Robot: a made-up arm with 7 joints.
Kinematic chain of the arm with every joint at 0, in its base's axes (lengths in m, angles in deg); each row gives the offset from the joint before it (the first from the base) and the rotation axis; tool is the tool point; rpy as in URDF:
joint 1: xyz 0 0 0.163 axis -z
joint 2: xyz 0 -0.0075 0.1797 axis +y
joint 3: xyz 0 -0.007 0.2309 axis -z
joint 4: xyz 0 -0.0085 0.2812 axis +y
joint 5: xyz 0 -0.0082 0.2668 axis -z
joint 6: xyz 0 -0.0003 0.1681 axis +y
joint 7: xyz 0 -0.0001 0.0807 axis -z
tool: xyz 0 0 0 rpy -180 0 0
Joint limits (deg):
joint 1: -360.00..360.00
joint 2: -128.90..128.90
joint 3: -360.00..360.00
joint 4: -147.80..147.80
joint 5: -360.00..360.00
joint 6: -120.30..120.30
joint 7: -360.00..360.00
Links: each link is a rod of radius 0.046 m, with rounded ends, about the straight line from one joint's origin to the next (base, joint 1, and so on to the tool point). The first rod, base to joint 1, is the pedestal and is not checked.
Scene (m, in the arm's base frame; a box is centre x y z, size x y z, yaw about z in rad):
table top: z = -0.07
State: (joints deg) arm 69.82 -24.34 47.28 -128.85 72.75 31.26 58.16
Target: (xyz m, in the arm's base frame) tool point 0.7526 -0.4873 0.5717
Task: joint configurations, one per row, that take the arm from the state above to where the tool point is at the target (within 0.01 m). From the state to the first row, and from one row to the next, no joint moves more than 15 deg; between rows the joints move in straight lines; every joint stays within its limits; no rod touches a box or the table.
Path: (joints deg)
1: 68.08 -10.09 53.89 -117.63 72.07 29.46 58.16
2: 66.34 4.17 60.50 -106.41 71.38 27.67 58.16
3: 64.60 18.42 67.11 -95.18 70.70 25.87 58.16
4: 62.85 32.67 73.72 -83.96 70.01 24.07 58.16
5: 61.11 46.92 80.33 -72.74 69.33 22.27 58.16
6: 59.37 61.18 86.95 -61.52 68.64 20.48 58.16
7: 57.63 75.43 93.56 -50.30 67.96 18.68 58.16

